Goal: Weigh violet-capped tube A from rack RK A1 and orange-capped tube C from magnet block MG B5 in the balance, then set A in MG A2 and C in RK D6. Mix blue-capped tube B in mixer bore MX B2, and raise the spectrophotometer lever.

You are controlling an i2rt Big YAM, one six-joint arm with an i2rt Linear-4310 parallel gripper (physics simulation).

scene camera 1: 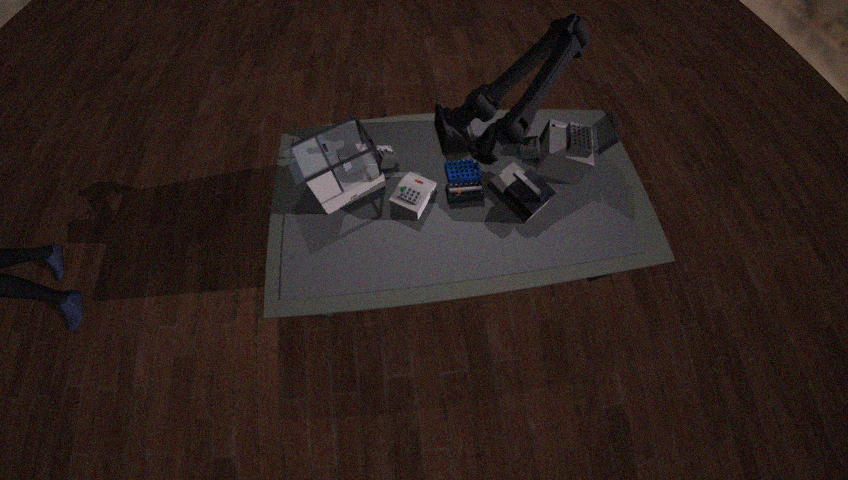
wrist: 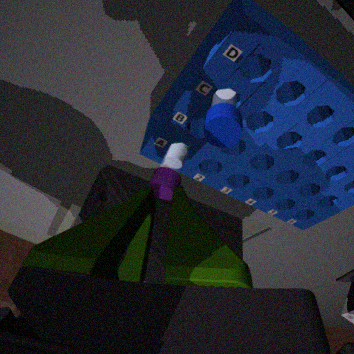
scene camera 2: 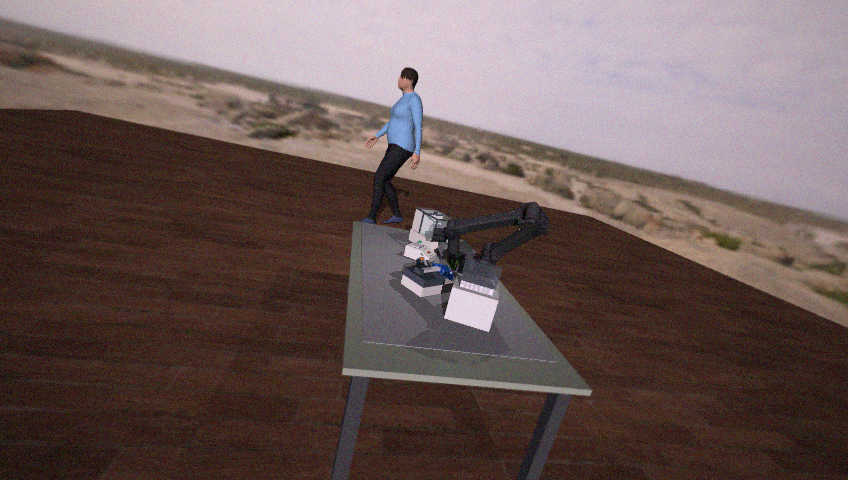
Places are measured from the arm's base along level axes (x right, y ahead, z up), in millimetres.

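Where they show: gripper, fingertip midpoint: (scene camera 1: 473,156) (wrist: 165,194) (scene camera 2: 453,269); arm's base, link origin: (scene camera 1: 454,122).
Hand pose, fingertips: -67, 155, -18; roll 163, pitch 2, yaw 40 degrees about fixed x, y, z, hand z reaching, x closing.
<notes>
Things, the pixels of their top centre, and the offset from my fingertips, as dx, dy, dz. "spot": a spot on its surface instead.
- tube A, top centre: (wrist: 170,192) -4, +11, +6
- blue rack, top centre: (wrist: 288,160) (scene camera 1: 463,169) (scene camera 2: 443,268) +39, +47, -19
- Blue-capped tube B, top centre: (wrist: 224,140) -10, +50, +6
- dark magnet block, top centre: (scene camera 1: 465,188) (scene camera 2: 425,261) +40, +143, -2
- orange cap, top centre: (scene camera 1: 458,191) +67, +161, +7
- glass-sided balance, surface spot: (scene camera 1: 324,191) spot: +513, +204, +75
- white keypad box, top centre: (scene camera 1: 413,187) (scene camera 2: 422,246) +226, +159, +20
My gripper (scene camera 2: 455,261) (wrist: 165,194) is shut on the violet cap of tube A (wrist: 167,178), its green fingertips meeting at the cap in the wrist view. The tube's white body points to the A1 corner of the blue rack (scene camera 1: 458,171) (wrist: 310,75); I cannot tell how deep it sits. Blue-capped tube B (wrist: 223,124) stands in the rack near labels B and C; its exact hole is unclear. The dark magnet block (scene camera 1: 465,199) is beside the rack, with an orange cap (scene camera 1: 458,192) at it. The glass-sided balance (scene camera 1: 324,191) stands at the table's left in scene camera 1.
A white keypad box (scene camera 1: 414,205) stands between balance and rack. A dark-topped white device with a raised light bar (scene camera 1: 528,184) is right of the rack. A white device with a grid of holes and a clear lid (scene camera 1: 557,142) (scene camera 2: 471,308) stands farther right. A person (scene camera 2: 404,121) is beyond the table.
</notes>
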